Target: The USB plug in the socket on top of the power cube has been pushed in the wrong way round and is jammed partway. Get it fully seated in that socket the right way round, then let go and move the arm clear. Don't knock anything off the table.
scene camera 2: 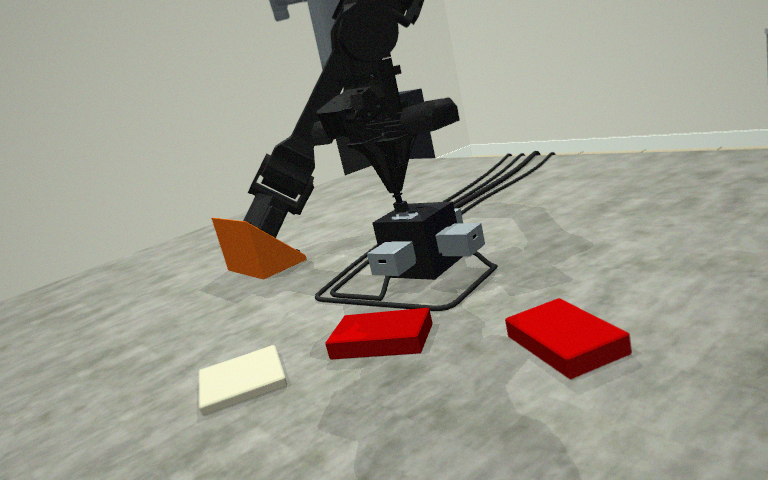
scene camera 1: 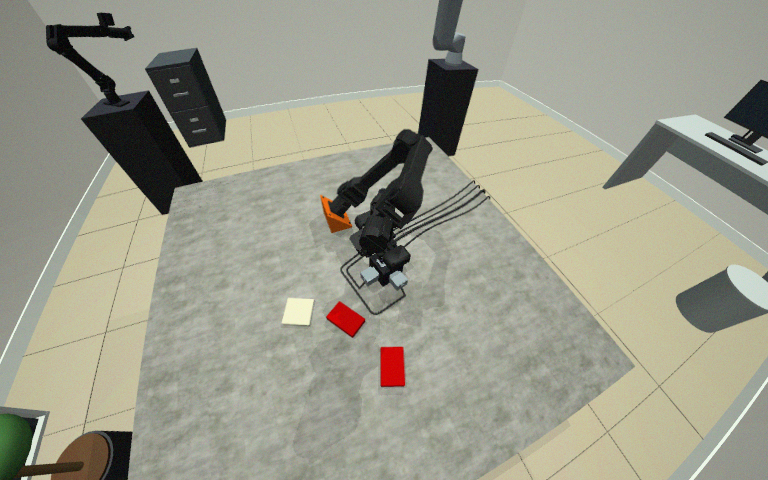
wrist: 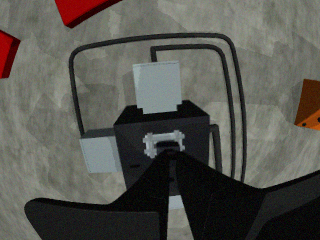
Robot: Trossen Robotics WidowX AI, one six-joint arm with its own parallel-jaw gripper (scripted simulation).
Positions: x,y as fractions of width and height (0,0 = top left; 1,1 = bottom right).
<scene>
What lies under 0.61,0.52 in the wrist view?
A black power cube.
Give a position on a cream block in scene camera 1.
0.39,0.65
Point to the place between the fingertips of my gripper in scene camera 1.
0.50,0.53
</scene>
